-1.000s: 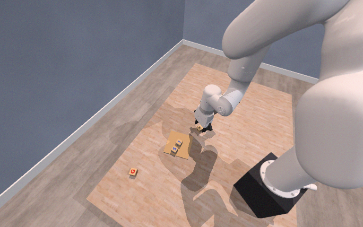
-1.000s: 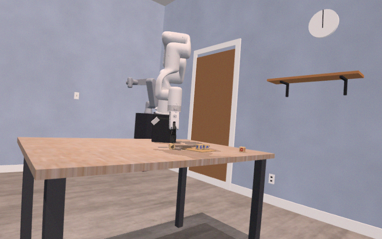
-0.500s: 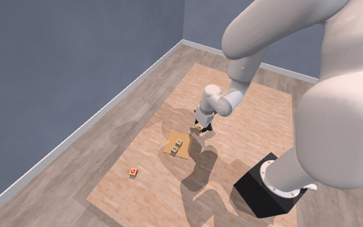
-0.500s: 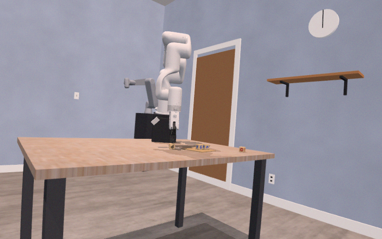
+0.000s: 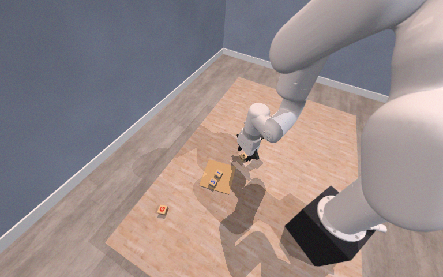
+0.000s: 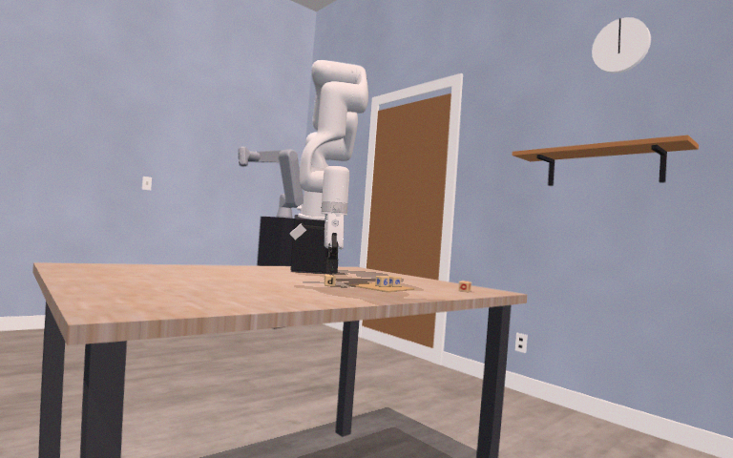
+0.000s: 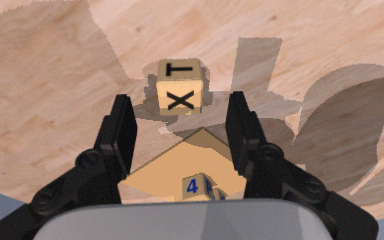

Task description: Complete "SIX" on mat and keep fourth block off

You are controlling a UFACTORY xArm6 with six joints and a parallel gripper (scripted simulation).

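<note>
My gripper is now 4 cm above the x block. The rest, counted from my hand: s block: 17 cm to the left, 11 cm ahead, 4 cm below; then i block: 13 cm to the left, 10 cm ahead, 4 cm below; then mat: 13 cm to the left, 10 cm ahead, 5 cm below.
</note>
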